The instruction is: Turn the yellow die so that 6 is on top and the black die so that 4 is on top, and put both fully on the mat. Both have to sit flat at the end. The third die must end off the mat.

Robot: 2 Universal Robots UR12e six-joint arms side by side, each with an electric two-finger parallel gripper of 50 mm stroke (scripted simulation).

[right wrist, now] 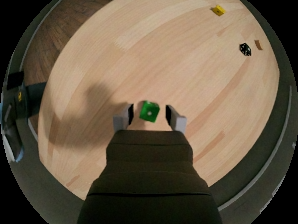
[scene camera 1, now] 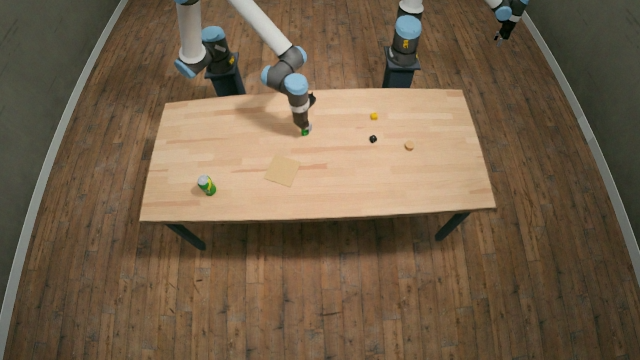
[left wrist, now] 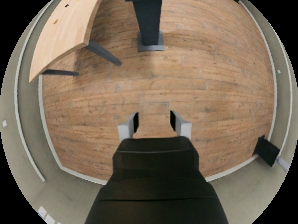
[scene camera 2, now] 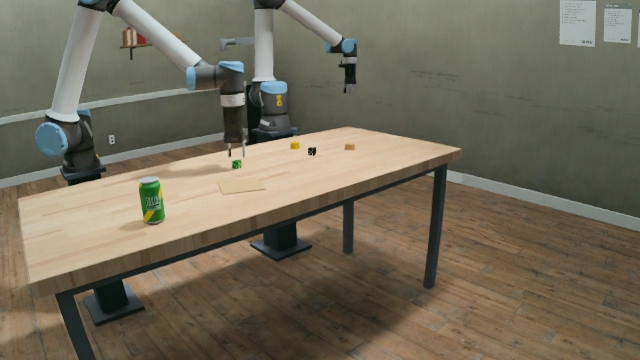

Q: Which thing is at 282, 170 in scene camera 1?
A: A tan mat.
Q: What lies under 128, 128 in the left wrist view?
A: The left gripper.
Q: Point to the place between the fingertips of the right gripper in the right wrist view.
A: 149, 110
